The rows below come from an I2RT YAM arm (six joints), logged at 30 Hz.
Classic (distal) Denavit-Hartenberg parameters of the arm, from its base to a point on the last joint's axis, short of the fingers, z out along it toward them. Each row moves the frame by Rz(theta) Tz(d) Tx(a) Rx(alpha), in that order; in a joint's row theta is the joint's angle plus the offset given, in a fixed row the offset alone. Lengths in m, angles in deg.
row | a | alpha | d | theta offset
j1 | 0.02 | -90 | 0.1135 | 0
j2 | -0.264 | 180 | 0 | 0
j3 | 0.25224 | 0 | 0 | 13.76
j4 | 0.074 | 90 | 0 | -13.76
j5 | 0 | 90 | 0 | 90
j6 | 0 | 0 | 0.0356 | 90
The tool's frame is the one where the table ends.
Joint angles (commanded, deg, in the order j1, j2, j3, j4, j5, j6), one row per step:
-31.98 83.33 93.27 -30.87 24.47 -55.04
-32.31 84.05 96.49 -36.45 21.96 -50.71
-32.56 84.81 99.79 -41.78 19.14 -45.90
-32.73 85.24 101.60 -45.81 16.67 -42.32
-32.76 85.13 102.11 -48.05 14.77 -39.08
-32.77 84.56 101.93 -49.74 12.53 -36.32
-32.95 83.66 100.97 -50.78 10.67 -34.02
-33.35 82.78 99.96 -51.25 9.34 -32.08
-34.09 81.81 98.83 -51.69 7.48 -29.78
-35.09 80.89 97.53 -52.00 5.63 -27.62
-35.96 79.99 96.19 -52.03 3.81 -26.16
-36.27 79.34 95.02 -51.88 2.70 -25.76
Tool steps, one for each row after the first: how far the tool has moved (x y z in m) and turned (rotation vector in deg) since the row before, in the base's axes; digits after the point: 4 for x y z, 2 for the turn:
-0.0028 0.0013 0.0048 4.66 -1.31 0.47
-0.0027 0.0021 0.0053 5.04 -1.90 0.36
-0.0022 0.0021 0.0008 4.35 -0.95 0.40
-0.0021 0.0025 -0.0005 3.47 -1.35 0.04
-0.0031 0.0035 -0.0010 3.26 -1.33 0.48
-0.0041 0.0028 -0.0025 2.78 -1.04 0.16
-0.0043 0.0013 -0.0020 2.09 -1.05 -0.36
-0.0053 0.0004 -0.0022 2.58 -1.41 -0.49
-0.0055 -0.0009 -0.0032 2.57 -1.24 -0.72
-0.0048 -0.0005 -0.0031 2.03 -1.02 -0.24
-0.0023 0.0006 -0.0031 0.99 -0.29 0.35

